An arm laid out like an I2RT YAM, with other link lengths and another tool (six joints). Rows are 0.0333 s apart.
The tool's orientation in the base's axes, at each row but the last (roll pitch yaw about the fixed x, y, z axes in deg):
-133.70, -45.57, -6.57
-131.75, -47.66, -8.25
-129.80, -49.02, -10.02
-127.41, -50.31, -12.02
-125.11, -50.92, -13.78
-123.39, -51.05, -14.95
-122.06, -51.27, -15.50
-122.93, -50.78, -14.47
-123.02, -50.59, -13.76
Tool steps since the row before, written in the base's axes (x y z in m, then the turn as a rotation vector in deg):
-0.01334, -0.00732, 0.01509, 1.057, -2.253, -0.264
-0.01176, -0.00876, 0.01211, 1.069, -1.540, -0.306
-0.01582, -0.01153, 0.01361, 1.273, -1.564, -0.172
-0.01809, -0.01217, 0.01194, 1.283, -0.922, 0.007
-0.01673, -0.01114, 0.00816, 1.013, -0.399, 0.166
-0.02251, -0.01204, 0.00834, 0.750, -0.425, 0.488
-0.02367, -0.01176, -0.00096, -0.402, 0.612, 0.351
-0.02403, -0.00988, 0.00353, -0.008, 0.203, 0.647
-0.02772, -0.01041, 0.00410, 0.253, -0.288, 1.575
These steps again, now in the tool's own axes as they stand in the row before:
0.00208, -0.00797, -0.01978, 0.727, 2.272, -0.758
0.00196, -0.00491, -0.01827, 0.635, 1.772, -0.256
0.00137, -0.00570, -0.02311, 0.871, 1.816, -0.204
-0.00049, -0.00580, -0.02417, 0.929, 1.266, 0.170
-0.00224, -0.00433, -0.02114, 0.809, 0.684, 0.302
-0.00523, -0.00688, -0.02542, 0.904, 0.405, 0.007
-0.01305, -0.00312, -0.02279, -0.071, -0.806, 0.064
-0.01042, -0.00693, -0.02304, 0.464, -0.487, -0.084
-0.01235, -0.00892, -0.02572, 1.416, -0.515, -0.597

